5 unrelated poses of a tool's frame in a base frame.
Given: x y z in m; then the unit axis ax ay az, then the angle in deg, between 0 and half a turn.
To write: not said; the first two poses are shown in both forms.
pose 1, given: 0.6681 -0.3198 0.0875 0.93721 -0.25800 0.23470 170.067
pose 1, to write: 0.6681 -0.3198 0.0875 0.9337 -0.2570 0.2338 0.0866
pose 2, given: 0.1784 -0.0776 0.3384 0.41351 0.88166 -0.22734 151.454
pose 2, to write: 0.1784 -0.0776 0.3384 0.4007 0.8544 -0.2203 0.2465
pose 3, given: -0.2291 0.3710 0.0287 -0.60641 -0.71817 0.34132 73.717
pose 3, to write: -0.2291 0.3710 0.0287 -0.3637 -0.4308 0.2047 0.8001
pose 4, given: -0.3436 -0.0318 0.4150 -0.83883 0.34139 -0.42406 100.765
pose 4, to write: -0.3436 -0.0318 0.4150 -0.6462 0.2630 -0.3267 0.6377
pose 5, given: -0.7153 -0.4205 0.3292 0.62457 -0.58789 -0.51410 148.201
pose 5, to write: -0.7153 -0.4205 0.3292 0.6007 -0.5654 -0.4944 0.2740
